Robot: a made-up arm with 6 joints.
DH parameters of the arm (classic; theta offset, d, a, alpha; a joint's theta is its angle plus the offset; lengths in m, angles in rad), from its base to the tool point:
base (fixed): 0.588 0 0.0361 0
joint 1: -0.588 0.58 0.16 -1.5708
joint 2: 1.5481 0 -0.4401 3.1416
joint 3: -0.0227 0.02 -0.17 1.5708
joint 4: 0 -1.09 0.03 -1.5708
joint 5: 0 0.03 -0.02 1.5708
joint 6: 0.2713 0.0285 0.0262 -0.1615
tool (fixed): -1.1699 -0.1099 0 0
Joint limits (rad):
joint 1: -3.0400..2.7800
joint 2: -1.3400..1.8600
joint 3: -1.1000..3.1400
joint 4: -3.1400..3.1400
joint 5: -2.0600..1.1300
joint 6: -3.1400..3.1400
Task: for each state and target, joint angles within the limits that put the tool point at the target. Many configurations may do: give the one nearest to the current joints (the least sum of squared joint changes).
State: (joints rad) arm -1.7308 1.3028 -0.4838 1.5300 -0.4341 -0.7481
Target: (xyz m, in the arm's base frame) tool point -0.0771 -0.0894 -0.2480
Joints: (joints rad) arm -1.6233 0.9553 -1.1000 1.3474 -0.7521 -0.6763
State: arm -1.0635 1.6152 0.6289 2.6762 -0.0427 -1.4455
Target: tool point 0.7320 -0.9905 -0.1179
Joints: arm -0.9498 1.0042 -0.0632 2.6782 0.1388 -1.4841
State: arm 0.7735 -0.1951 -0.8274 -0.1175 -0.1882 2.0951
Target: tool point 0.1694 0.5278 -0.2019
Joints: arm 1.4496 0.5051 -1.0515 -0.1523 -0.2184 2.1144
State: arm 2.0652 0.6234 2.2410 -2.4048 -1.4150 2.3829
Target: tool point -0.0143 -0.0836 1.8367
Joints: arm 2.1208 0.9459 2.8467 -2.5099 -1.5609 2.3392
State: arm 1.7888 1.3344 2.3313 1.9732 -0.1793 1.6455
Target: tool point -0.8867 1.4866 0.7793
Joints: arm 2.1256 1.8600 1.9380 2.0399 0.1811 1.7235
